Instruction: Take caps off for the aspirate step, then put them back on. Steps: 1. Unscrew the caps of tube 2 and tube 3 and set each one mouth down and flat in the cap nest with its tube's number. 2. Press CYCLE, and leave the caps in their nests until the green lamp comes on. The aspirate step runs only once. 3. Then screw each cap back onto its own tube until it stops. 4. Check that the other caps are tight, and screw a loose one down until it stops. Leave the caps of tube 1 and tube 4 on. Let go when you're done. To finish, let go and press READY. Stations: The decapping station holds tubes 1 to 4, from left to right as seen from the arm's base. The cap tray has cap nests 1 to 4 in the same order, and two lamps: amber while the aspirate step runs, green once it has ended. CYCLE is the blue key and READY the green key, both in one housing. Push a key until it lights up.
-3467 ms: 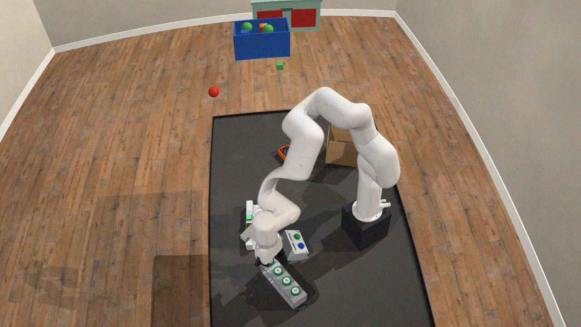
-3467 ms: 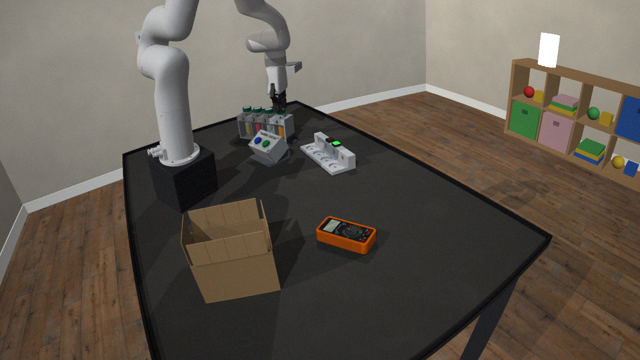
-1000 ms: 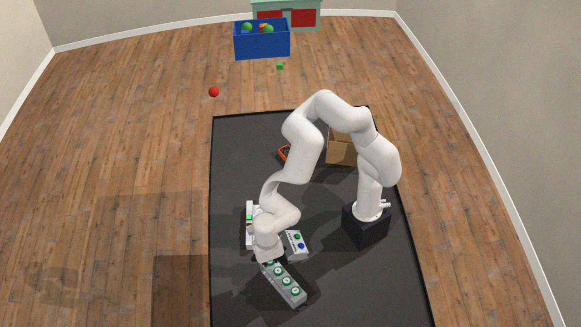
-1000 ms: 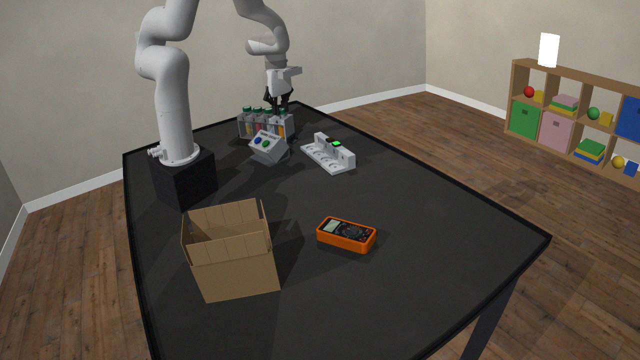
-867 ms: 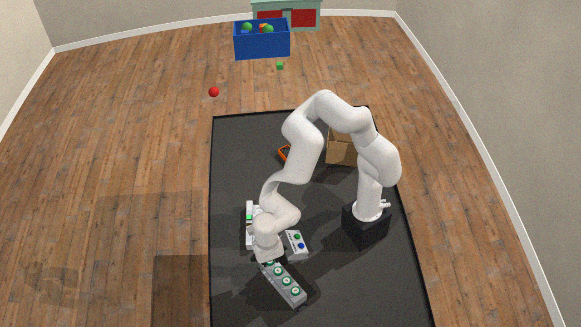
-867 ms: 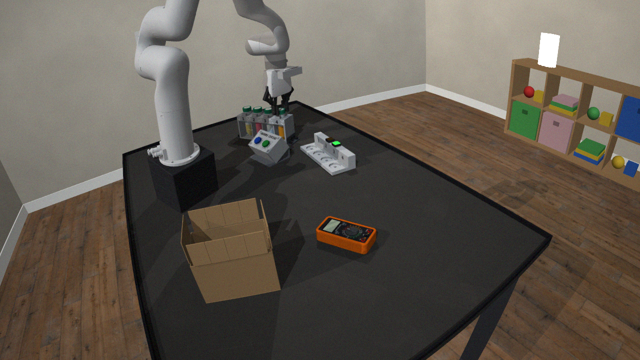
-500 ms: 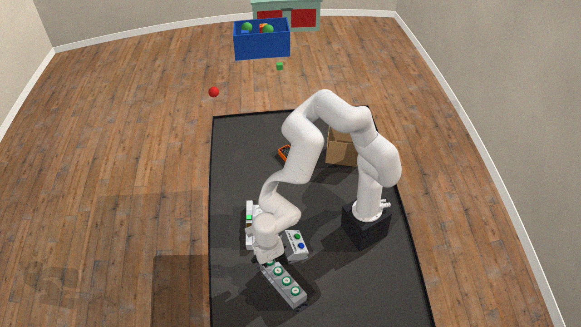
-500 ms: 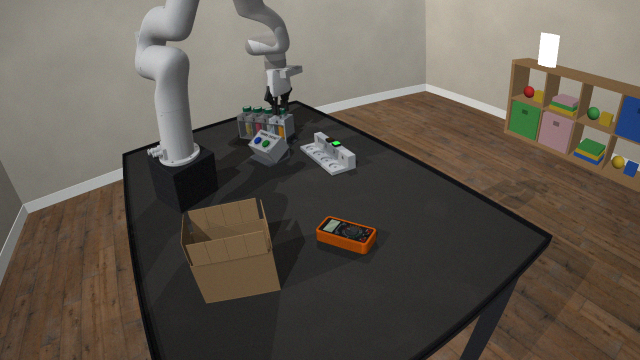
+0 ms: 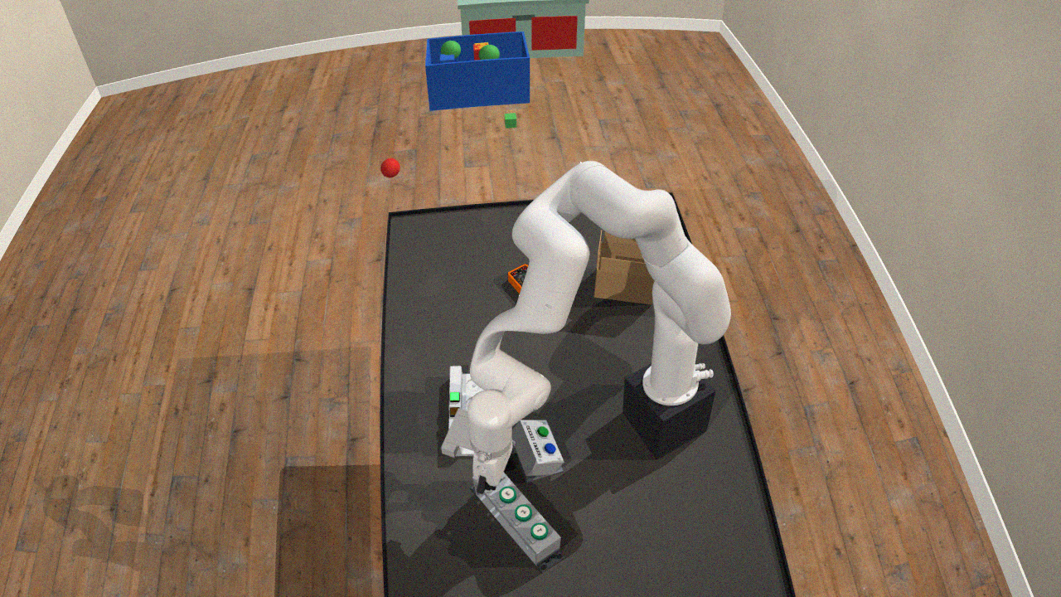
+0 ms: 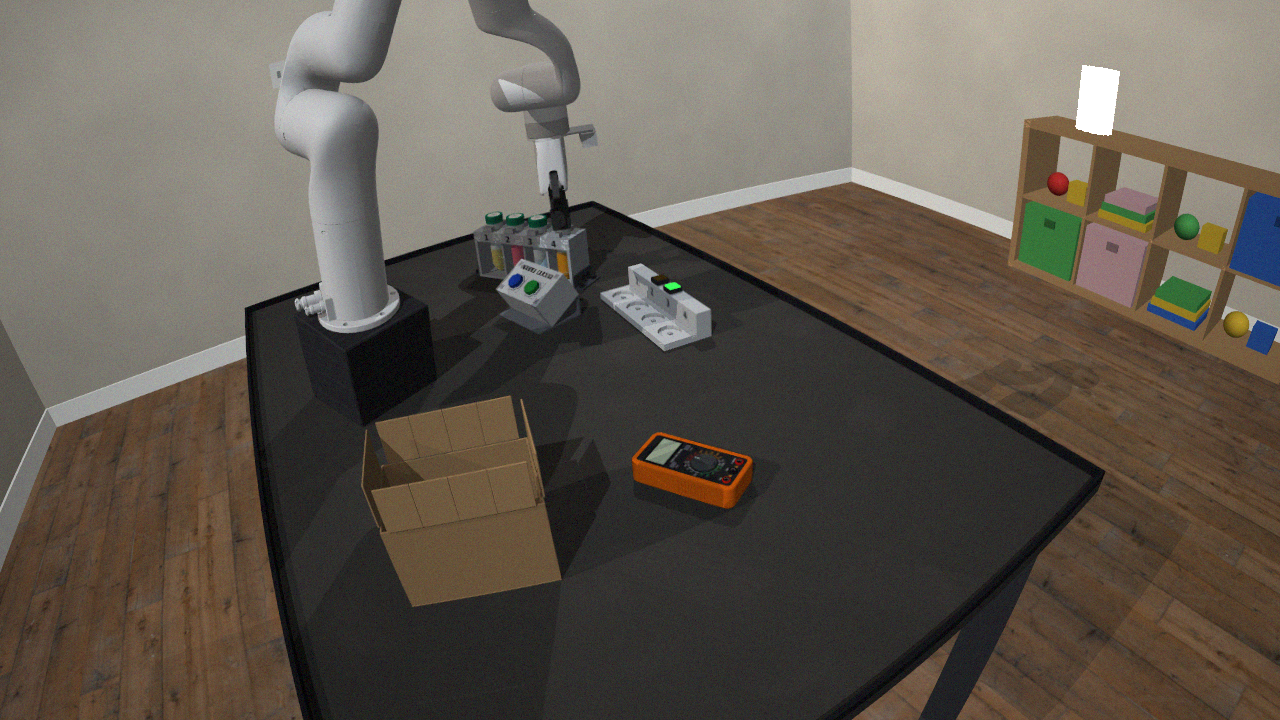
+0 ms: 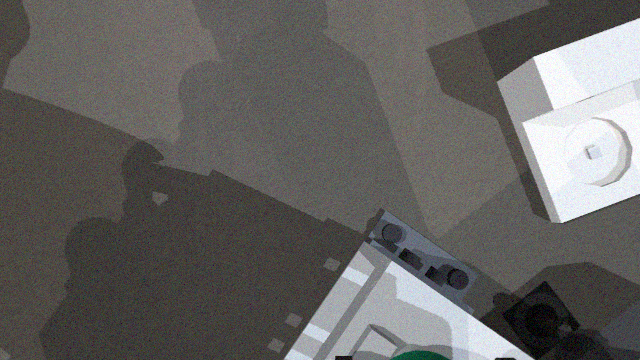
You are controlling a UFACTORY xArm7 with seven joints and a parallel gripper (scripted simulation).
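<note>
The cap is 10 mm below my hand. From my hand the other things lie so: blue key (130 mm behind, 80 mm to the right, 60 mm below); green key (120 mm behind, 120 mm to the right, 60 mm below); key housing (110 mm behind, 100 mm to the right, 80 mm below).
</note>
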